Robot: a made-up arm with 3 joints. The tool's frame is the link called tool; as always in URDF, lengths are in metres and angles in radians. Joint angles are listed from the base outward.
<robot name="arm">
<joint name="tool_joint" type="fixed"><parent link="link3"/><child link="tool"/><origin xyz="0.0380 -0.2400 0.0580" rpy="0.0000 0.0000 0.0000"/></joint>
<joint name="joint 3" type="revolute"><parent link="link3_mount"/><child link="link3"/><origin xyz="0.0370 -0.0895 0.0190" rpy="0.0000 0.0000 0.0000"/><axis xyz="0 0 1"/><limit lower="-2.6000" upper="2.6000"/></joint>
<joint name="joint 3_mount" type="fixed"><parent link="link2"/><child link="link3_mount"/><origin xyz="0.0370 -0.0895 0.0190" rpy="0.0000 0.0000 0.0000"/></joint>
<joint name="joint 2" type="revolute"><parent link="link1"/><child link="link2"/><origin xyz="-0.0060 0.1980 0.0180" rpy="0.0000 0.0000 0.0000"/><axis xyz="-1 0 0"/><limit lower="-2.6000" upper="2.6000"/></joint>
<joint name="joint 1" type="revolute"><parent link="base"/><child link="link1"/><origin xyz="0.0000 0.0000 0.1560" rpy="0.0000 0.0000 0.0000"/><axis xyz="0 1 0"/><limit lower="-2.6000" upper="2.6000"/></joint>
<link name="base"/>
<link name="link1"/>
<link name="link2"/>
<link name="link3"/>
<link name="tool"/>
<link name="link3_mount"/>
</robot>
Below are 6 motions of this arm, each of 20 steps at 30 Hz.
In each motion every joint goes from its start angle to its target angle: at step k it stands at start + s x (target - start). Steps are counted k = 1, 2, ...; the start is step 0. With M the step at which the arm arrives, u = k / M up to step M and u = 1 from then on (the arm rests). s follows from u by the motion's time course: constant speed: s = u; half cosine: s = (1 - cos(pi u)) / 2; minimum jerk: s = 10 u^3 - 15 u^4 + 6 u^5.
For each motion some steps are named. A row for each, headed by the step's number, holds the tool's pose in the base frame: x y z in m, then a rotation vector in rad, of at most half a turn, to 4 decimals.
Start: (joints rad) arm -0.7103 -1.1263 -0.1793
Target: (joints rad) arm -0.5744 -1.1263 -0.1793
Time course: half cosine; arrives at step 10
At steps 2, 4, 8, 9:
2: 0.2545 -0.0701 -0.0504 1.1241 -0.5193 0.2363
4: 0.2474 -0.0701 -0.0589 1.1263 -0.4892 0.2169
8: 0.2304 -0.0701 -0.0771 1.1304 -0.4217 0.1735
9: 0.2281 -0.0701 -0.0793 1.1308 -0.4132 0.1679

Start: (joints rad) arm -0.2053 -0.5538 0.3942
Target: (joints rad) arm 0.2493 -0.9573 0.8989
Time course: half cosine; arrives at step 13
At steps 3, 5, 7, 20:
3: 0.2232 -0.1672 0.0704 0.5608 -0.2796 0.4875
5: 0.2348 -0.1437 0.0328 0.6507 -0.2454 0.5548
7: 0.2400 -0.1129 -0.0105 0.7641 -0.2184 0.6225
20: 0.2287 -0.0524 -0.0786 0.9792 -0.2113 0.7055

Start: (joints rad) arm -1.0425 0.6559 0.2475
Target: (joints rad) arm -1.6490 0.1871 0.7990
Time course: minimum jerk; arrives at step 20
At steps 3, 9, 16, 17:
3: -0.2105 -0.0652 0.4658 -0.7062 -0.9310 -0.1086
9: -0.2029 -0.0945 0.4343 -0.6803 -1.1319 0.1016
16: -0.1921 -0.0996 0.4099 -0.7612 -1.4403 0.4192
17: -0.1920 -0.0986 0.4090 -0.7705 -1.4586 0.4379

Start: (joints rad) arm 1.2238 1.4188 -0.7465
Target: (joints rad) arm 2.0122 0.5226 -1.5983
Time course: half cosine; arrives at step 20
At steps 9, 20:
9: 0.3412 0.1188 0.2904 -1.3789 0.7377 -0.0610
20: 0.2603 0.0636 0.2243 -1.6357 1.1283 -0.5243

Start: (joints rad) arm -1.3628 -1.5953 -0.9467
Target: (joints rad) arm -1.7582 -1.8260 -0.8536
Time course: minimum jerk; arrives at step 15
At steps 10, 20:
10: 0.3639 0.1784 0.1021 1.5341 -0.4697 0.7898
20: 0.3699 0.1973 0.1367 1.5125 -0.5077 0.9092

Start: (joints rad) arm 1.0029 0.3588 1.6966
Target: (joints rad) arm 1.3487 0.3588 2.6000
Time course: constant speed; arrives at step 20
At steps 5, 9, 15, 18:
5: 0.2443 0.1749 -0.0325 0.8341 1.0520 1.8742
9: 0.2091 0.2088 -0.0314 1.0324 1.0413 2.0027
15: 0.1590 0.2505 -0.0109 1.3543 0.9811 2.1696
18: 0.1372 0.2664 0.0068 1.5248 0.9283 2.2392

